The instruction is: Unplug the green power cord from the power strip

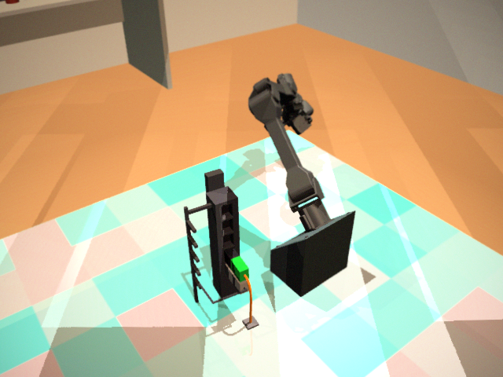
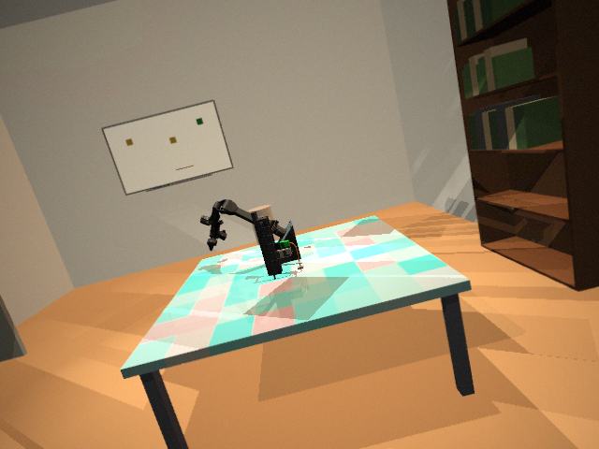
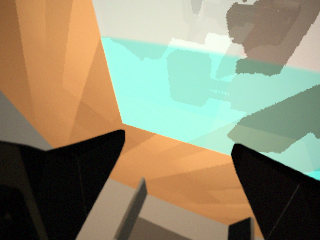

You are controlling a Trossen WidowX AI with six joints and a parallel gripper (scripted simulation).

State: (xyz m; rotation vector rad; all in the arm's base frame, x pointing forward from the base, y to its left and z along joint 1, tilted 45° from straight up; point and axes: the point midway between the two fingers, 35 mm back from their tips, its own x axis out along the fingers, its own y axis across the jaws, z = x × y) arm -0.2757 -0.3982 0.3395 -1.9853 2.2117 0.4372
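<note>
Right now my gripper tip is 55 cm short of the green plug, 54 cm to the right of it and 6 cm below it. Round my gripper tip: grey anchor block: 55 cm ahead, 61 cm to the left, 9 cm below.
</note>
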